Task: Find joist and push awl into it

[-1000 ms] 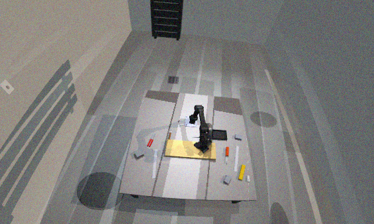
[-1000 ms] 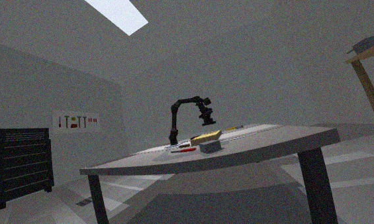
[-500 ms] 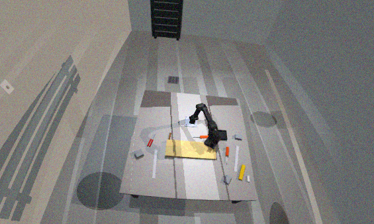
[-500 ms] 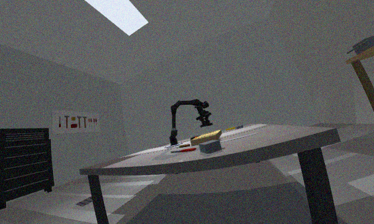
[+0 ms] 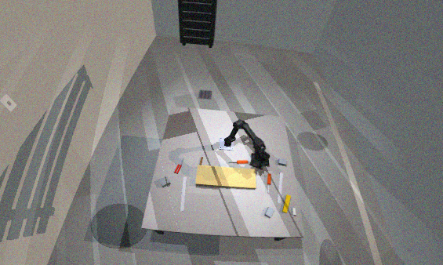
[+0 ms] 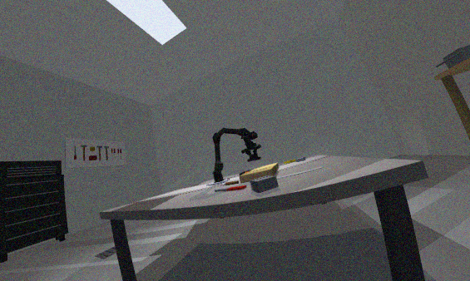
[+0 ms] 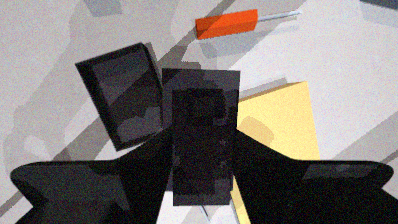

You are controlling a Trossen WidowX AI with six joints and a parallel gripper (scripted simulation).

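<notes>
Now: gripper tip 120 mm past the black tray, 30 mm to the right of it and 120 mm above it. The rest, counted from my gripper tip: yellow bar 260 mm ahead, 320 mm to the left, 120 mm below; awl 10 mm ahead, 500 mm to the right, 130 mm below; black stud finder 10 mm to the left, 20 mm above.
</notes>
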